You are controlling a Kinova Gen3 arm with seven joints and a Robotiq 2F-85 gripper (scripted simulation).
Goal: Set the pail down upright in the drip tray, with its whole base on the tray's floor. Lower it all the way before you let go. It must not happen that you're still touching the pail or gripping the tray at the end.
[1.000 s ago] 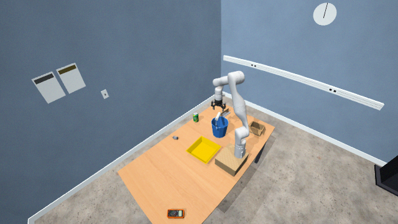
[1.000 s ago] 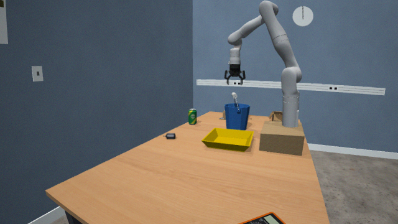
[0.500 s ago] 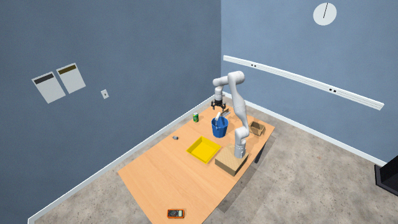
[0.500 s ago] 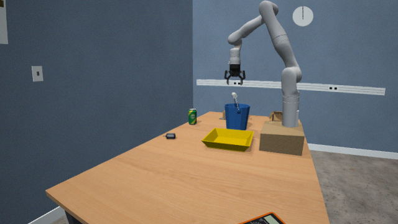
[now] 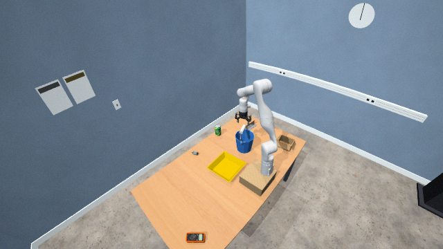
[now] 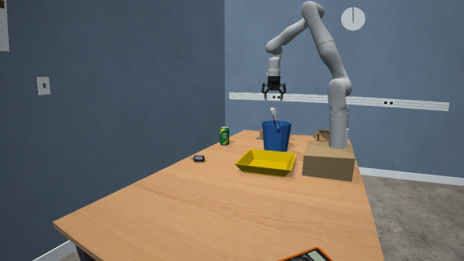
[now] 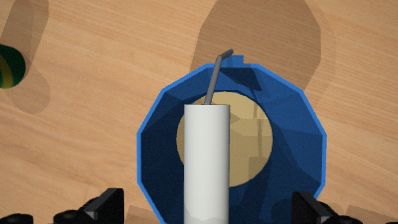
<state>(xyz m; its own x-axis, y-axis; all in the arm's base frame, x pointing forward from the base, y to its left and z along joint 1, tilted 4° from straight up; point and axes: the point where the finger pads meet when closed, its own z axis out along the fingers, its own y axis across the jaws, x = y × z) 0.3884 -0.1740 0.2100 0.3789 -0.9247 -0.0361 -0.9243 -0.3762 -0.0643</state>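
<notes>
Now: the wire handle 10 cm below my hand and 1 cm behind it. Also, from my hand: blue pail (17 cm below, 1 cm behind); green soda can (33 cm ahead, 26 cm below, 2 cm to the left); yellow drip tray (30 cm to the left, 30 cm below, 7 cm behind).
</notes>
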